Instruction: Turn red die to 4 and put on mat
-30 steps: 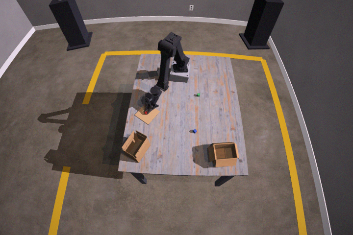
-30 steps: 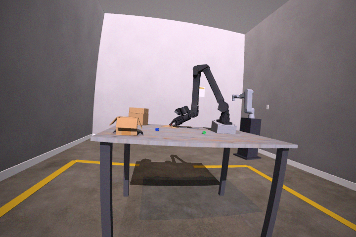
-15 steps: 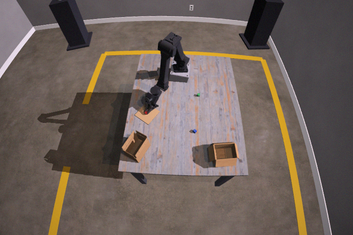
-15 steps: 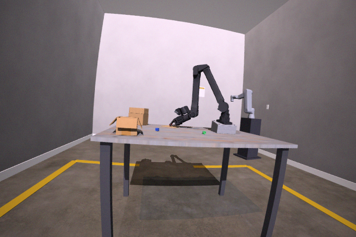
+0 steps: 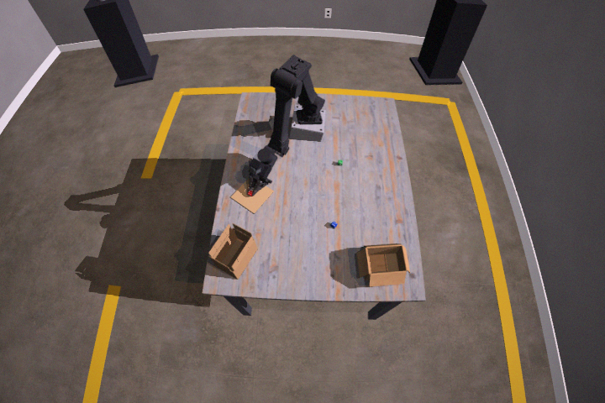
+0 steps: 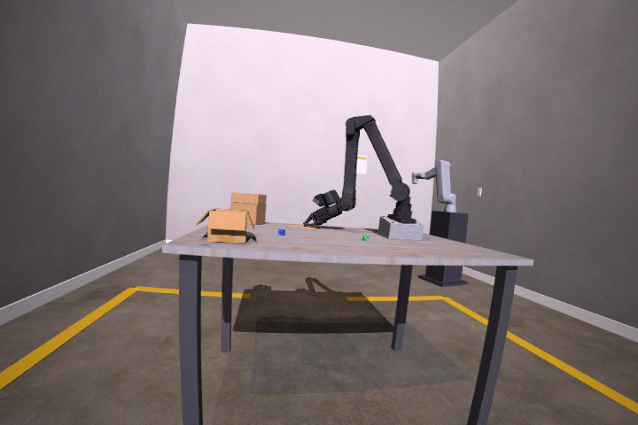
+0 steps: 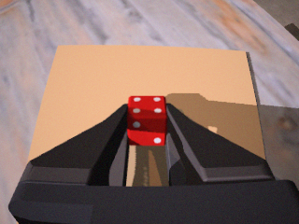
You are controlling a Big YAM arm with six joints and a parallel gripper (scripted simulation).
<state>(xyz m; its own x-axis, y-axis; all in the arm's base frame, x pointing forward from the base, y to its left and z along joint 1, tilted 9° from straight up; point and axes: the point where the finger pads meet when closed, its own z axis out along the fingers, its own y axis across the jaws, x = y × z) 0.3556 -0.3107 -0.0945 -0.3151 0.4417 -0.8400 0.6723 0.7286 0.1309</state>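
The red die is right at my hand. Round my hand: blue die (210 mm ahead, 330 mm to the left, 10 mm below); tan mat (20 mm below); cardboard box (290 mm ahead, 80 mm to the right, 50 mm above).
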